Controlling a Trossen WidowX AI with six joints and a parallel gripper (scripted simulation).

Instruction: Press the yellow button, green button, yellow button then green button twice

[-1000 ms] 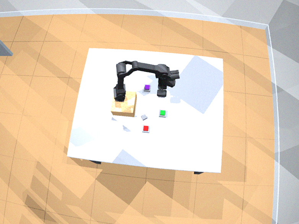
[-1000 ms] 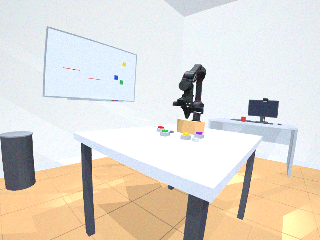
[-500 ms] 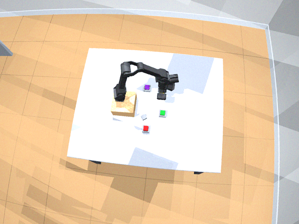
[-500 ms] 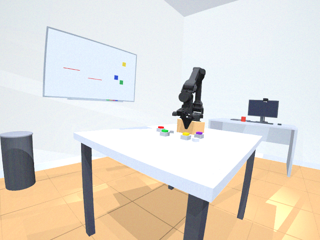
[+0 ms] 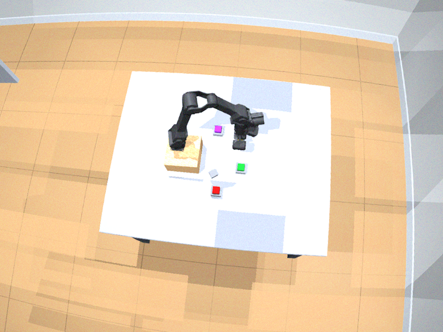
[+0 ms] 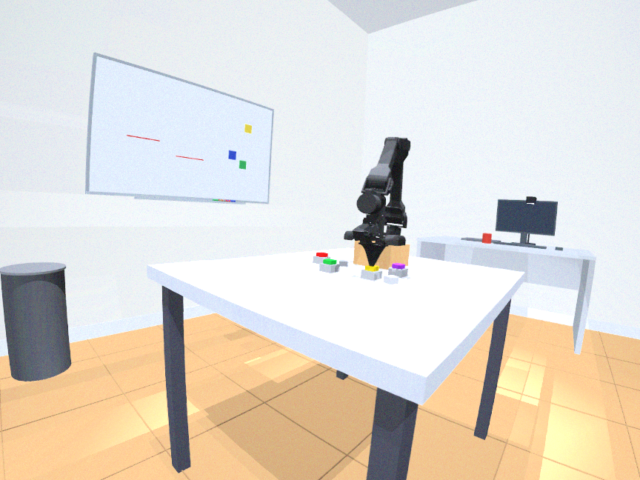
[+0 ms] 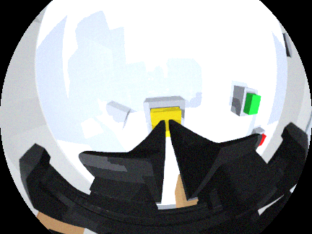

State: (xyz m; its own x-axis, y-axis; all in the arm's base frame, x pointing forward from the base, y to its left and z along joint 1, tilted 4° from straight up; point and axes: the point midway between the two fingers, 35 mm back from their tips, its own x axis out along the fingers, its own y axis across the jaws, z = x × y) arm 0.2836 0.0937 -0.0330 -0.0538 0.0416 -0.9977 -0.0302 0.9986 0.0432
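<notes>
My gripper tip is 10 mm above the yellow button. Also, from my gripper tip: small white block 70 mm to the left, 30 mm below; then green button 20 mm ahead, 150 mm to the right, 10 mm below; then purple button 110 mm behind, 30 mm to the left, 10 mm below.
</notes>
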